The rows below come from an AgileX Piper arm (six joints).
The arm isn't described. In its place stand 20 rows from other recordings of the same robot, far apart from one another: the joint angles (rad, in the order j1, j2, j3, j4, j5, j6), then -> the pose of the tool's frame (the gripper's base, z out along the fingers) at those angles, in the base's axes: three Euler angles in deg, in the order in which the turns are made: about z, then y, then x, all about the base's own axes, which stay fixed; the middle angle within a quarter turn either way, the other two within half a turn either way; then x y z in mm.
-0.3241 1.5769 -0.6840 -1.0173 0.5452 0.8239 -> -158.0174, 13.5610, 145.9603, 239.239, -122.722, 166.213
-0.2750 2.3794 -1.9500 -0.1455 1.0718 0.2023 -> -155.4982, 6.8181, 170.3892, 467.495, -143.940, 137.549
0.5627 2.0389 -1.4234 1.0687 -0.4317 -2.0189 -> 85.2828, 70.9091, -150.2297, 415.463, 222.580, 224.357
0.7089 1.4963 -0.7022 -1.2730 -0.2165 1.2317 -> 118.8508, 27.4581, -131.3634, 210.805, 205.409, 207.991
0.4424 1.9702 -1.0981 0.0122 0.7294 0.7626 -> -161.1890, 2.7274, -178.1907, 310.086, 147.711, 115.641
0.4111 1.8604 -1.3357 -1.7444 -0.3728 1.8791 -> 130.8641, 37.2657, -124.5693, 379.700, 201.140, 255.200
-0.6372 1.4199 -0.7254 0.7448 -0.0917 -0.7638 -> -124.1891, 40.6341, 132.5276, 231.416, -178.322, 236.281
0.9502 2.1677 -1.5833 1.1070 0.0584 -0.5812 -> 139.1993, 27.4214, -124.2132, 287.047, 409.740, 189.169
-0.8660 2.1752 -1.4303 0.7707 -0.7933 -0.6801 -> -95.7576, 10.6021, 91.4101, 278.576, -397.270, 195.342
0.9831 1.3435 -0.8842 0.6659 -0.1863 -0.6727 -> 98.3099, 39.2092, -106.6176, 177.047, 246.966, 315.990
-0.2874 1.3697 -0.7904 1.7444 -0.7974 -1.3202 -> -100.5795, 19.5511, 117.7651, 234.538, -136.204, 268.379
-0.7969 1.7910 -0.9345 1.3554 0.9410 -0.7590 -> -138.5378, 50.9301, -147.8807, 276.694, -180.345, 182.936
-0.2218 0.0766 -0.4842 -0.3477 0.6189 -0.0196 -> -120.3920, 65.2899, 102.8861, 15.960, -22.039, 313.049
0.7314 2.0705 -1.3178 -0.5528 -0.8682 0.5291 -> 92.8615, 24.1498, -82.9555, 320.063, 336.234, 225.018
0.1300 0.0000 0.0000 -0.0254 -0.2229 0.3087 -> 40.3065, 70.6556, -22.9231, 51.634, 7.266, 233.118
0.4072 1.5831 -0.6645 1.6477 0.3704 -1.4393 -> 149.9795, 26.9180, -138.7152, 249.910, 143.556, 173.475
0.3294 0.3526 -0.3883 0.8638 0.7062 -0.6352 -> 121.6291, 37.1420, -114.0665, 49.713, 64.446, 279.742
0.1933 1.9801 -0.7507 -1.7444 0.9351 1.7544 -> -161.1219, 31.2300, 124.3326, 314.136, -12.002, 103.888
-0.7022 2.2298 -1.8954 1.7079 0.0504 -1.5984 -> -100.3519, 50.6057, 111.9956, 415.361, -345.470, 260.952
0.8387 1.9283 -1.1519 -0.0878 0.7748 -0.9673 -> 72.9809, 6.7781, -177.7171, 239.675, 258.339, 141.251
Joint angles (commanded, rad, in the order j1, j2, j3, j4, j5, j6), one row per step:
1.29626, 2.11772, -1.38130, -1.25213, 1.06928, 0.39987
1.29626, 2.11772, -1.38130, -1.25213, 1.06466, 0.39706
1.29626, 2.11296, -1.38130, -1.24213, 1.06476, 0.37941
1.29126, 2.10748, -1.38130, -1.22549, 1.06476, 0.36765
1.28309, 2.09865, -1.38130, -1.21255, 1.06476, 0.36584
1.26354, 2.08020, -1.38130, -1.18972, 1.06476, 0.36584
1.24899, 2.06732, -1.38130, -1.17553, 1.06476, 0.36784
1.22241, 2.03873, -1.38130, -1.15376, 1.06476, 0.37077
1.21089, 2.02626, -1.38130, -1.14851, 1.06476, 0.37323
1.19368, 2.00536, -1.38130, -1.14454, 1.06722, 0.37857
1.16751, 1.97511, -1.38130, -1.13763, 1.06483, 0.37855
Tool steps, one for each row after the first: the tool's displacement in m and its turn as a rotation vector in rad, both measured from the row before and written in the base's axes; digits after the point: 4 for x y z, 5 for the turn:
-0.0001, 0.0004, -0.0002, -0.00030, 0.00220, 0.00493
-0.0004, -0.0006, 0.0014, -0.00844, 0.00659, 0.00297
0.0012, -0.0017, 0.0013, -0.00111, 0.01154, -0.00882
0.0024, -0.0024, 0.0028, 0.00986, 0.00758, -0.01488
0.0060, -0.0053, 0.0062, 0.02308, 0.01235, -0.03283
0.0045, -0.0040, 0.0044, 0.01753, 0.00701, -0.02372
0.0080, -0.0077, 0.0103, 0.03540, 0.00756, -0.04022
0.0035, -0.0033, 0.0047, 0.01526, -0.00034, -0.01570
0.0053, -0.0054, 0.0082, 0.02376, -0.00550, -0.02418
0.0077, -0.0081, 0.0116, 0.03157, -0.00534, -0.02772

